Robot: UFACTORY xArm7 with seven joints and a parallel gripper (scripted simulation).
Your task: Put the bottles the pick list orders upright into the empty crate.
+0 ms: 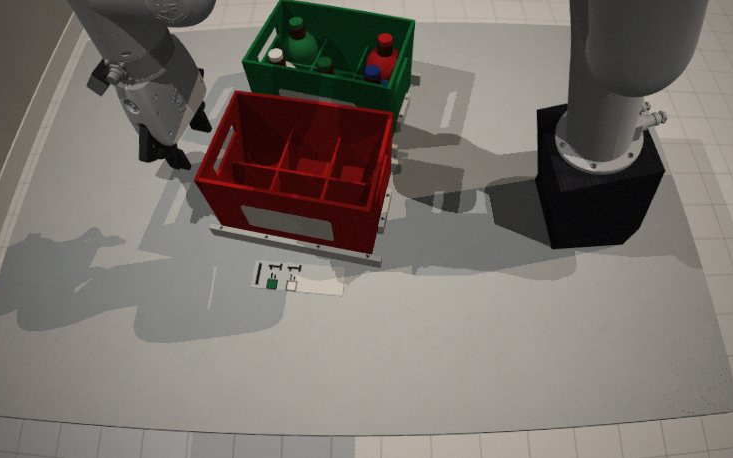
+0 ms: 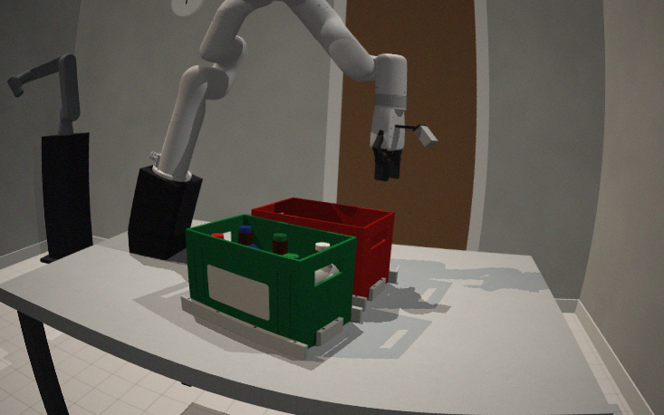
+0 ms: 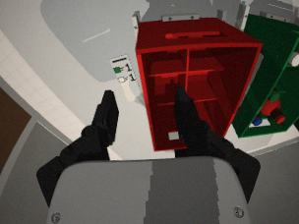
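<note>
Right now the green crate is 26 cm to the right of my hand, 22 cm behind it and 18 cm below it. The rest, counted from my hand: white-capped bottle (26 cm to the right, 18 cm below, 12 cm behind); red crate (18 cm below, 14 cm behind, 4 cm to the right); pick list (27 cm below, 11 cm to the left, 10 cm behind).
</note>
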